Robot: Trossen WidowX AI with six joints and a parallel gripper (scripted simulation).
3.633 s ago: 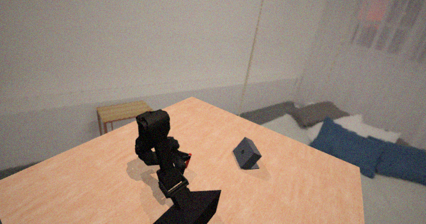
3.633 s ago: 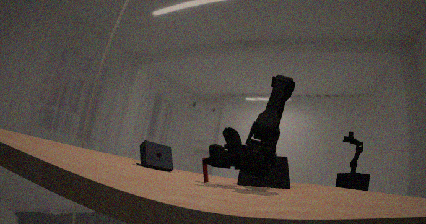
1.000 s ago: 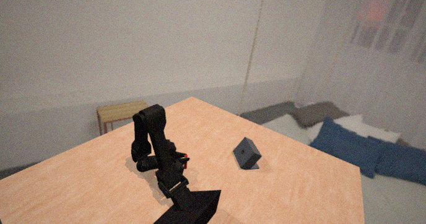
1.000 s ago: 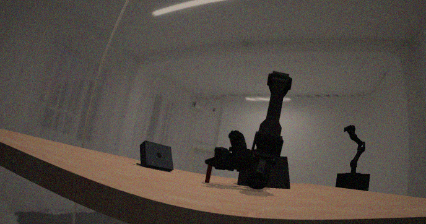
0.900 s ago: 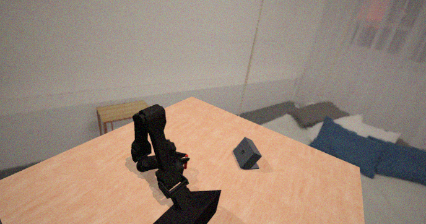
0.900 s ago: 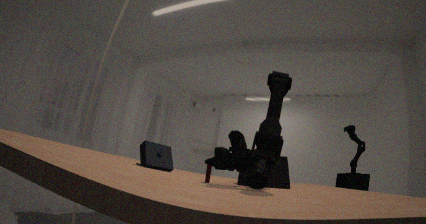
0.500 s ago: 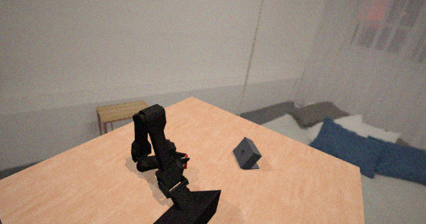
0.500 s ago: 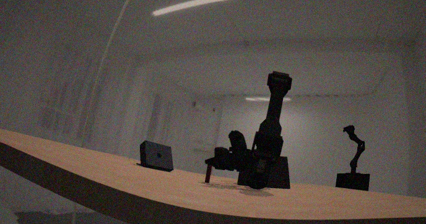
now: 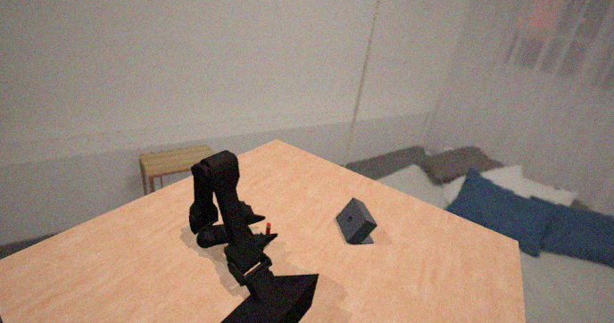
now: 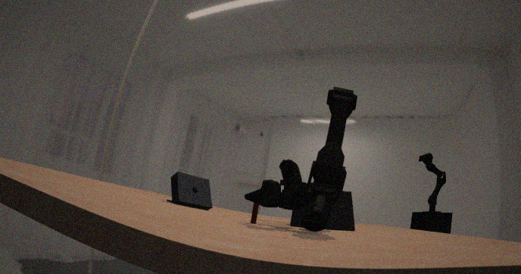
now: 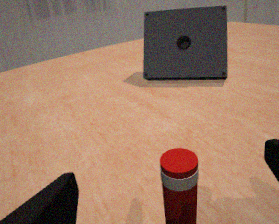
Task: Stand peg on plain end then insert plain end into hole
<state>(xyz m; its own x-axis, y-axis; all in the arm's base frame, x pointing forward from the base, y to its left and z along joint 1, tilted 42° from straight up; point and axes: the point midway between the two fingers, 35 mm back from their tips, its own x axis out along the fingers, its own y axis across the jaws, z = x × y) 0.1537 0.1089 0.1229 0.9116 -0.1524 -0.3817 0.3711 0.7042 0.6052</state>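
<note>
The red peg is 1 cm below my gripper tip and 1 cm behind it. Also, from my gripper tip: sloped panel 24 cm ahead, 19 cm to the right, 2 cm below.
</note>
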